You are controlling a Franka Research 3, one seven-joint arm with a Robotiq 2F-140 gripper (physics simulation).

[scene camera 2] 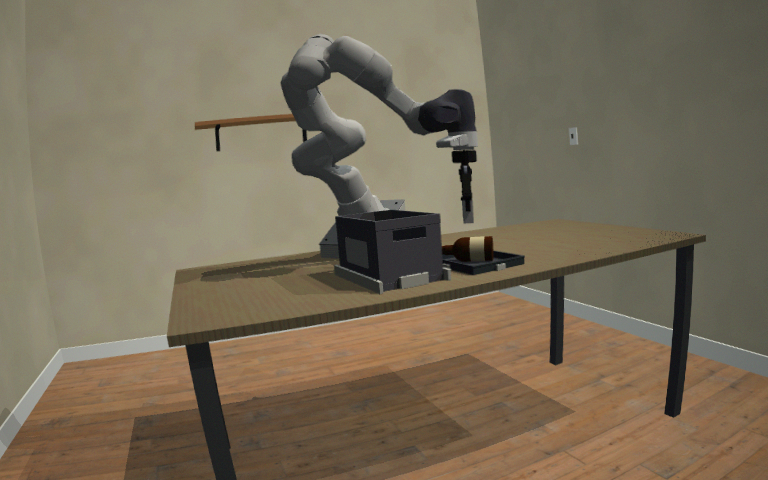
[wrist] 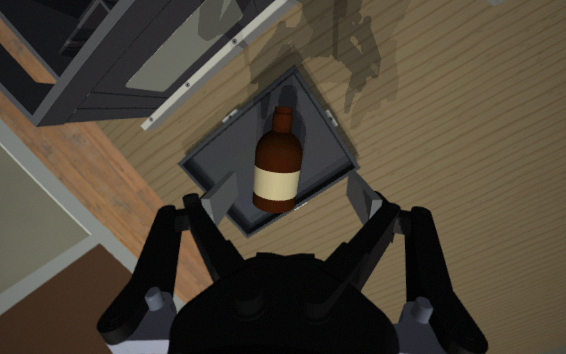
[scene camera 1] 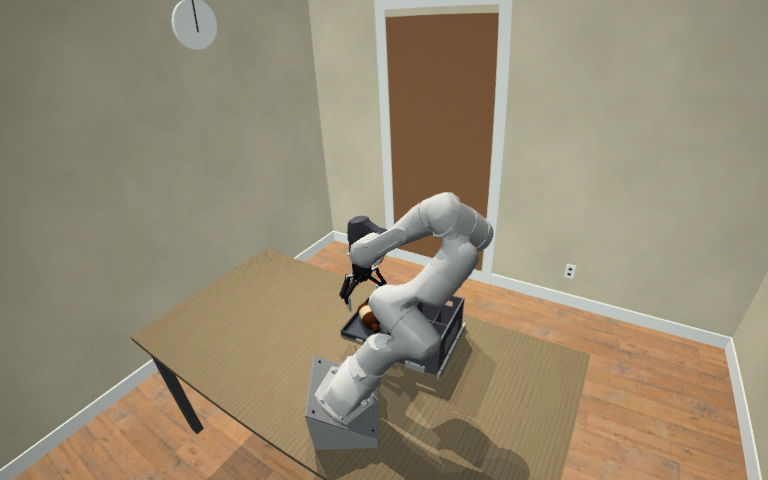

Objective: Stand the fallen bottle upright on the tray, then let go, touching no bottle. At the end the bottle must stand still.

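The brown bottle [scene camera 1: 367, 314] [scene camera 2: 478, 249] [wrist: 278, 155] with a cream label lies on its side on the dark square tray [scene camera 1: 349, 334] [scene camera 2: 512, 261] [wrist: 322, 145]. In the wrist view its neck points up the picture and its base lies over the tray's lower rim. My gripper [scene camera 1: 367, 295] [scene camera 2: 467, 212] [wrist: 291, 183] is open and empty, pointing down above the bottle. In scene camera 2 its fingertips are a little higher than the bottle. In the wrist view the fingertips stand on either side of the bottle's label end, apart from it. The arm partly hides bottle and tray in scene camera 1.
A tall dark crate [scene camera 1: 451, 333] [scene camera 2: 408, 254] [wrist: 115, 80] with dividers stands close beside the tray, on the neck side in scene camera 2. Light holders edge the crate. The robot's base [scene camera 1: 342, 434] stands on the table [scene camera 1: 237, 316] [scene camera 2: 254, 305] [wrist: 475, 150].
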